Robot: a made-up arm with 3 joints.
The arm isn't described. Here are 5 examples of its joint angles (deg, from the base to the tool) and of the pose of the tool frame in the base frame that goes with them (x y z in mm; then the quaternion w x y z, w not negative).
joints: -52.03 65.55 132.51
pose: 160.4 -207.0 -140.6 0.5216 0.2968 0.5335 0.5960
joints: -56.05 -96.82 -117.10
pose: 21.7 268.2 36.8 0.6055 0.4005 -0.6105 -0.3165
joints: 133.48 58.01 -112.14
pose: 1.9 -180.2 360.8 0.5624 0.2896 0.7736 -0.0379
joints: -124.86 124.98 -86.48
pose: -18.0 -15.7 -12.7 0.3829 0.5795 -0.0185 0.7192
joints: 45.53 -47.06 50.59
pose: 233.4 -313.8 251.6 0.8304 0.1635 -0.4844 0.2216
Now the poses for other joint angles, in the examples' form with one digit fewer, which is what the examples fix.
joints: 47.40 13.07 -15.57
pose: 33 -101 112 0.908 0.382 0.157 -0.078
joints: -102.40 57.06 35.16
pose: 107 -111 394 0.637 -0.562 0.492 -0.189
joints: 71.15 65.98 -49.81
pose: -41 -76 217 0.752 0.256 0.607 0.000
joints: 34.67 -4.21 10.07
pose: 138 -171 119 0.951 0.294 -0.061 0.073
